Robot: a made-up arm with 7 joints.
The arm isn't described. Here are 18 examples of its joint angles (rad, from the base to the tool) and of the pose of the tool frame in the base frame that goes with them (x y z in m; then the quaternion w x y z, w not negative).
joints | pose
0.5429 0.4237 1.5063 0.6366 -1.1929 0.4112 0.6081 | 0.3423 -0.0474 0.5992 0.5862 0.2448 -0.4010 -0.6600
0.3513 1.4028 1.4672 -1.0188 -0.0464 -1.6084 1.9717 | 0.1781 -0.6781 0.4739 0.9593 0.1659 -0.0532 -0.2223
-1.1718 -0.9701 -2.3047 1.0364 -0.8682 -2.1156 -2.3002 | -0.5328 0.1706 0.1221 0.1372 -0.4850 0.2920 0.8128
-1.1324 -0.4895 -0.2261 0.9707 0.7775 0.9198 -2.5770 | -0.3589 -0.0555 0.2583 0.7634 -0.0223 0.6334 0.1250
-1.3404 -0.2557 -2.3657 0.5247 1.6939 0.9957 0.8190 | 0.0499 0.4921 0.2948 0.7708 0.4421 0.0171 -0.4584
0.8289 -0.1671 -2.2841 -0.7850 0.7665 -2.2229 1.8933 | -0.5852 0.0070 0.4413 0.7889 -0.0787 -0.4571 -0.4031
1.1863 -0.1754 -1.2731 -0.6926 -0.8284 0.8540 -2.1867 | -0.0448 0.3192 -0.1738 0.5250 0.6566 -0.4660 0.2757
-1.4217 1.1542 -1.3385 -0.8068 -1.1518 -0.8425 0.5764 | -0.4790 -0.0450 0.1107 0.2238 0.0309 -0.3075 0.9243
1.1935 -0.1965 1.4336 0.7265 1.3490 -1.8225 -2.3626 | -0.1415 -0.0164 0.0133 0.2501 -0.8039 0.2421 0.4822
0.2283 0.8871 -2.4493 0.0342 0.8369 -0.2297 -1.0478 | -0.2249 -0.4508 0.3374 0.0809 0.4793 0.6478 -0.5866
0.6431 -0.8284 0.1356 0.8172 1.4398 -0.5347 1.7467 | -0.0222 0.2236 0.4128 0.4792 -0.1617 -0.8048 0.3106
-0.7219 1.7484 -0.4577 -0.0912 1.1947 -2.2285 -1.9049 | -0.1137 0.1894 -0.1709 0.1976 0.1781 0.8713 -0.4123
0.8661 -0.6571 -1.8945 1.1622 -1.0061 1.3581 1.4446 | 0.0067 0.4429 0.1425 0.1293 0.3072 -0.7927 0.5103
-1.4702 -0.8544 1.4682 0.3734 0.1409 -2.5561 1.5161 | 0.1648 0.5288 0.0862 0.1201 -0.8074 0.5742 0.0629
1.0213 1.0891 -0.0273 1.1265 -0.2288 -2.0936 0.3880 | 0.1120 0.1837 0.1564 0.6122 -0.1954 0.2853 0.7111
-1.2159 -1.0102 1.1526 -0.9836 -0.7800 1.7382 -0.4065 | 0.1175 0.8081 0.0081 0.8064 0.4465 -0.3823 0.0650
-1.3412 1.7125 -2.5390 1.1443 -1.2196 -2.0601 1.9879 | 0.0138 -0.3459 0.1591 0.6921 0.5264 -0.4482 0.2075
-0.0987 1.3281 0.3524 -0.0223 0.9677 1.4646 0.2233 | 0.1001 0.1900 -0.1673 0.5829 -0.2209 0.0693 -0.7789
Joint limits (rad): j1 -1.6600..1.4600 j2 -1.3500..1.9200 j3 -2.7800..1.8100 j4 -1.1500..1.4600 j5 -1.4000..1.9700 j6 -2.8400..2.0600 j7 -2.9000..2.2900
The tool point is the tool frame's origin. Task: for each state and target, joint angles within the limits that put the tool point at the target. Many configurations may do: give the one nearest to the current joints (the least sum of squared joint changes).
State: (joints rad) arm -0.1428 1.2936 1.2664 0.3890 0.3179 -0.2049 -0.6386
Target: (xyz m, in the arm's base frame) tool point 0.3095 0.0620 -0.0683
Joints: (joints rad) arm -0.0129 0.7276 0.7132 -0.0585 0.5982 -0.0855 -0.6706
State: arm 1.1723 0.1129 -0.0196 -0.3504 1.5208 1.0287 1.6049
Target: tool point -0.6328 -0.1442 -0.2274
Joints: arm 1.4600 -0.1163 -0.7387 -1.0562 0.8389 0.9173 1.9378
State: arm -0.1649 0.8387 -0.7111 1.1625 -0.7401 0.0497 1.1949
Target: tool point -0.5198 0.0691 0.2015
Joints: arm -0.1600 0.8315 -1.6719 0.7260 -0.8426 0.2493 1.6987
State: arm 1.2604 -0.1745 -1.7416 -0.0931 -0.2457 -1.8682 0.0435
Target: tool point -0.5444 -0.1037 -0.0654
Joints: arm 0.6035 -0.3479 -1.2156 -0.6991 0.4000 -1.9850 0.1571
